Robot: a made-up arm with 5 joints. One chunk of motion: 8 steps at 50 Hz.
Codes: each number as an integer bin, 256 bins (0 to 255) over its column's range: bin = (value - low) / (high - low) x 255, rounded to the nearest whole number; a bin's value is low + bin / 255 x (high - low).
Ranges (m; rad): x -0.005..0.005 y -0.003..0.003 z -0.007..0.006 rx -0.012..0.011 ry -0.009..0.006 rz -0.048..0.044
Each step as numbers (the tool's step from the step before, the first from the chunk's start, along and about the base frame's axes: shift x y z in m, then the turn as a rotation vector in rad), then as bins.
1 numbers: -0.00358 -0.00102 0.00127 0.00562 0.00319 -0.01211
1 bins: 36 84 162 195 207 99
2 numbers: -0.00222 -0.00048 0.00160 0.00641 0.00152 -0.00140
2 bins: 71 107 169 204 179 129
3 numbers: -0.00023 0.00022 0.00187 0.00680 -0.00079 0.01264
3 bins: 122 137 174 208 140 168
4 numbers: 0.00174 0.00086 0.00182 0.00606 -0.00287 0.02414
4 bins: 172 164 173 200 104 200
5 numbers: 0.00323 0.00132 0.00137 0.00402 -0.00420 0.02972
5 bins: 210 184 164 178 82 215
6 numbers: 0.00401 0.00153 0.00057 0.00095 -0.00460 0.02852
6 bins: 230 193 148 144 75 212
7 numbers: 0.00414 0.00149 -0.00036 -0.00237 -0.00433 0.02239
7 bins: 233 191 130 107 79 195
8 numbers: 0.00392 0.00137 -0.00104 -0.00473 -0.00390 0.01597
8 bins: 227 186 117 81 87 177
